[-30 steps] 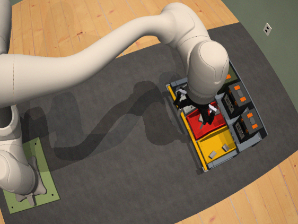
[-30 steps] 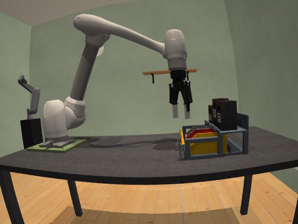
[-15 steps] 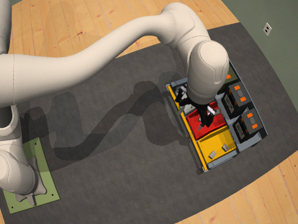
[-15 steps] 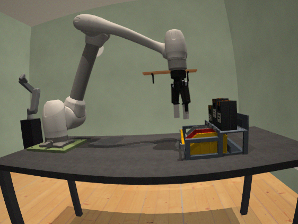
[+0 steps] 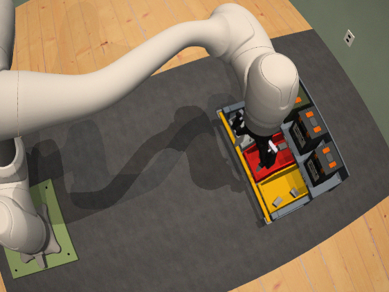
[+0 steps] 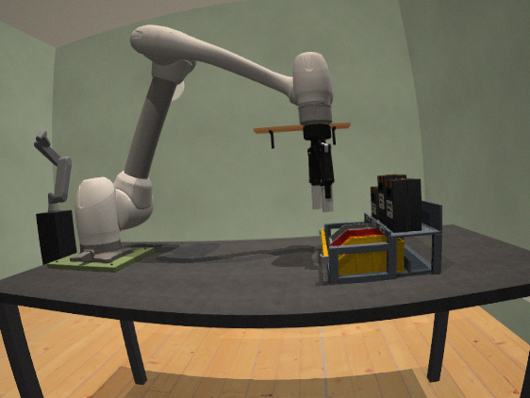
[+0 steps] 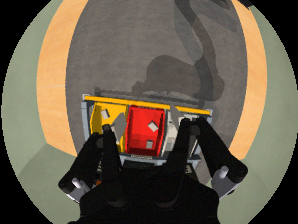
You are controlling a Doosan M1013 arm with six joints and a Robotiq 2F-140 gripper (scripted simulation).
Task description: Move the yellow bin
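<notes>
The yellow bar is 11 cm below my hand. Also, from my hand: yellow open bin (10 cm ahead, 11 cm to the right, 13 cm below); grey bin (11 cm ahead, 11 cm to the left, 13 cm below); red bin (10 cm ahead, 13 cm below).
</notes>
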